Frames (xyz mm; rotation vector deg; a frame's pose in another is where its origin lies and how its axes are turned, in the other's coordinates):
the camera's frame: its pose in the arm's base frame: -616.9 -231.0 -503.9 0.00 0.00 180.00
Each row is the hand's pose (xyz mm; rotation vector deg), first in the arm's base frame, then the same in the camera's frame.
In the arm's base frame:
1: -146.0 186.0 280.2 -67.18 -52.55 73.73
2: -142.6 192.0 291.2 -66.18 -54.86 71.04
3: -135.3 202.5 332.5 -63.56 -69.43 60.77
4: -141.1 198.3 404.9 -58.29 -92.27 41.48
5: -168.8 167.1 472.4 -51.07 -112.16 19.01
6: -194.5 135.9 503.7 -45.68 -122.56 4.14
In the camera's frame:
1: -470.9 -417.0 784.1 -52.76 67.44 -75.28
2: -474.3 -423.0 795.1 -55.71 67.20 -77.08
3: -481.6 -433.5 836.4 -72.81 66.65 -79.18
4: -475.8 -429.3 908.8 -102.22 64.58 -79.64
5: -448.1 -398.1 976.3 -132.26 60.22 -77.04
6: -422.4 -366.9 1007.6 -150.57 56.12 -73.50

